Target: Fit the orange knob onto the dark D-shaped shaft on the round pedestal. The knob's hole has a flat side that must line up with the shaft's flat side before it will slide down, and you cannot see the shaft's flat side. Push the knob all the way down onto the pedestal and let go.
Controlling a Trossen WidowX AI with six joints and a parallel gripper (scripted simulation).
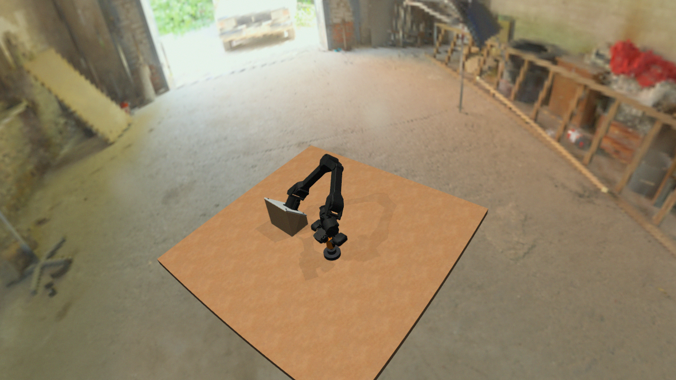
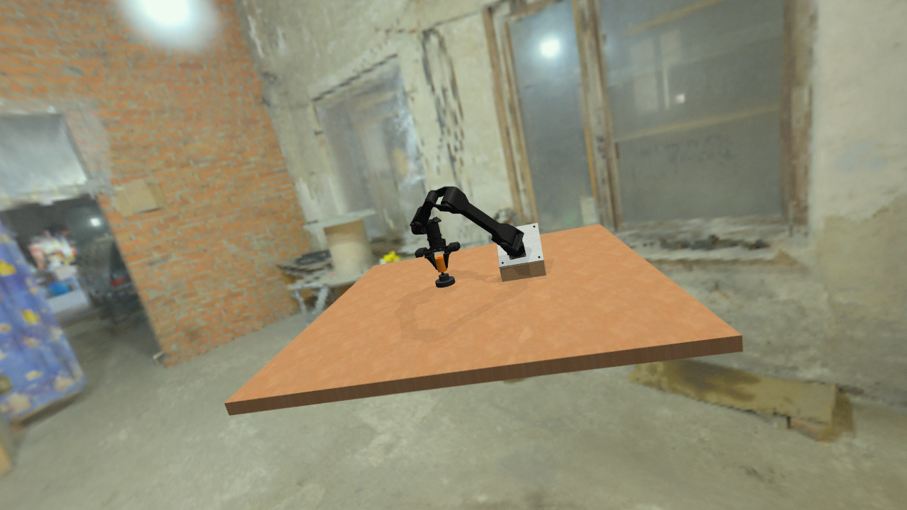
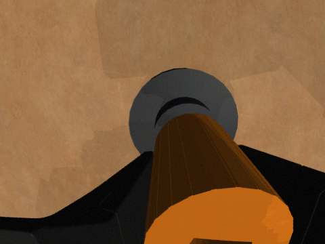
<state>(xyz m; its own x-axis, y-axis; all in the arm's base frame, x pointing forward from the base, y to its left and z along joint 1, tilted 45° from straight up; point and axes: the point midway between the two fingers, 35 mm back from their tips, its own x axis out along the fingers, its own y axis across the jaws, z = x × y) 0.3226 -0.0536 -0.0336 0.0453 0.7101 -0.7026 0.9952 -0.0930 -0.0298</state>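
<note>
My gripper tip is now 2 cm below the orange knob. From my gripper tip the other things lie so: pedestal (4 cm below).
</note>
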